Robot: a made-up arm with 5 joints.
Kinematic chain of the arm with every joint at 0, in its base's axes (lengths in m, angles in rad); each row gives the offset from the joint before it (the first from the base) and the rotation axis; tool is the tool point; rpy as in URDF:
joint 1: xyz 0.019 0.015 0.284 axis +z
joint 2: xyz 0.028 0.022 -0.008 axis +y
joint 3: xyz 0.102 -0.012 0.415 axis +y
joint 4: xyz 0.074 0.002 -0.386 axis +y
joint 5: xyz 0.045 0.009 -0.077 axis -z
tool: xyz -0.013 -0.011 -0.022 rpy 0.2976 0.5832 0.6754
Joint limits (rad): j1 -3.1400..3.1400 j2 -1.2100..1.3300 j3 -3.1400..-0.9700 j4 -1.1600..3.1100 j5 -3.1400..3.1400
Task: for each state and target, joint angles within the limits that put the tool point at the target. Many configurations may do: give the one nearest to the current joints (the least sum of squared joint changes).
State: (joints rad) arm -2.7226 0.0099 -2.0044 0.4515 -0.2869
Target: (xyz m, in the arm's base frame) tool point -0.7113 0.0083 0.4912
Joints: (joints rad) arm -3.1400 0.3316 -1.5007 0.5788 -0.4363
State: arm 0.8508 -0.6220 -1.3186 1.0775 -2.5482
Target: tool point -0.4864 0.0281 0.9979
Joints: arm 0.0200 -1.1728 -2.2458 0.7221 -2.5683
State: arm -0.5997 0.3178 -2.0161 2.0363 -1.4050
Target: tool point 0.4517 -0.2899 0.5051
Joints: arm -0.6257 0.1655 -1.3799 2.2233 -1.3955
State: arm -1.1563 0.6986 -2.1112 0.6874 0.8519
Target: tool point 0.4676 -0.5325 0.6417
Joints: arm -0.9176 0.2698 -1.7937 0.8880 0.8505
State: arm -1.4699 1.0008 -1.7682 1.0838 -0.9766
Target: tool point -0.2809 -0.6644 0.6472
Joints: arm -1.9919 0.3655 -1.9669 1.1149 -0.9638
